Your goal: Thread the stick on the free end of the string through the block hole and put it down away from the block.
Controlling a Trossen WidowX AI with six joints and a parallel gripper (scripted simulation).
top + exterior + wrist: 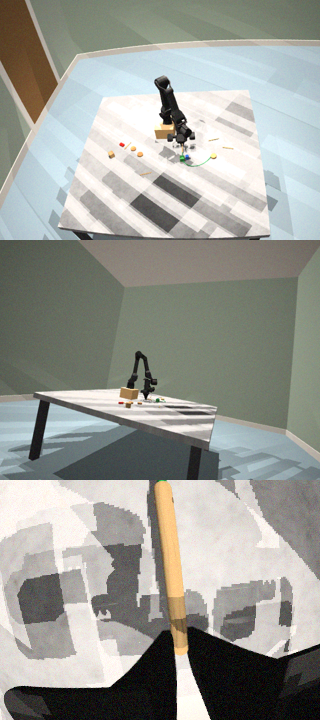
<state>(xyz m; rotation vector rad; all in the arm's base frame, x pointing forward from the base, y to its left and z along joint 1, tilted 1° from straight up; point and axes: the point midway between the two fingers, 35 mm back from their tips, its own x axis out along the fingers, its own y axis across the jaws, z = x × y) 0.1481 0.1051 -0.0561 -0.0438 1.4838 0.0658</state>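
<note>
The thin wooden stick is 50 mm ahead of my gripper tip and 10 mm above it. Round my gripper tip: green cube 130 mm ahead, 10 mm to the left, 20 mm above; then blue cylinder 120 mm ahead, 40 mm to the left, 20 mm above; then round wooden button 110 mm ahead, 220 mm to the left, 10 mm above.
</note>
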